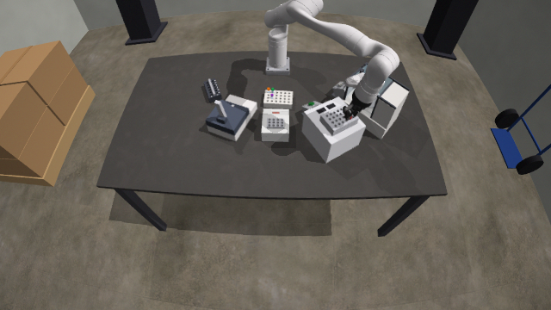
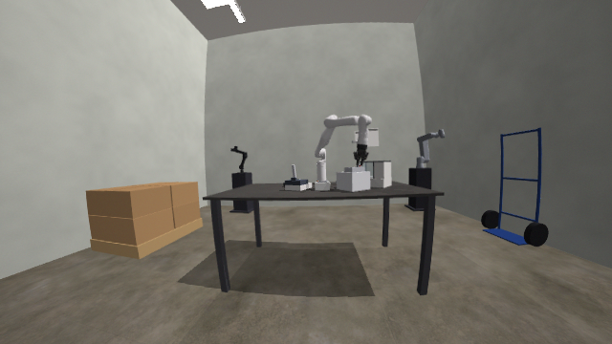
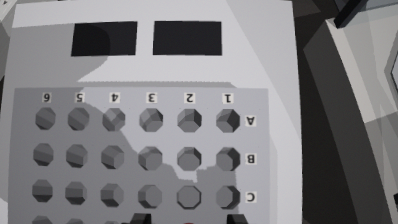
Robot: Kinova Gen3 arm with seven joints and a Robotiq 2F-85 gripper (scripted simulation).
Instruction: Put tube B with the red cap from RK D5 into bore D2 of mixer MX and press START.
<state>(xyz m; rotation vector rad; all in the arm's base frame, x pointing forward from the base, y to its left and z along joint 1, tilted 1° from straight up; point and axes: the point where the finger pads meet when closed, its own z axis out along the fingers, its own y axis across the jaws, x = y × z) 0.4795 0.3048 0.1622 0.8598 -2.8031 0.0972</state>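
The START key is 16 cm behind my hand, 14 cm to the right of it and 13 cm below it. Round my hand: dry block DB 7 cm behind, 29 cm to the right, 17 cm below; tube rack RK 22 cm behind, 28 cm to the right, 18 cm below; grey bore block 1 cm behind, 4 cm to the right, 5 cm below.
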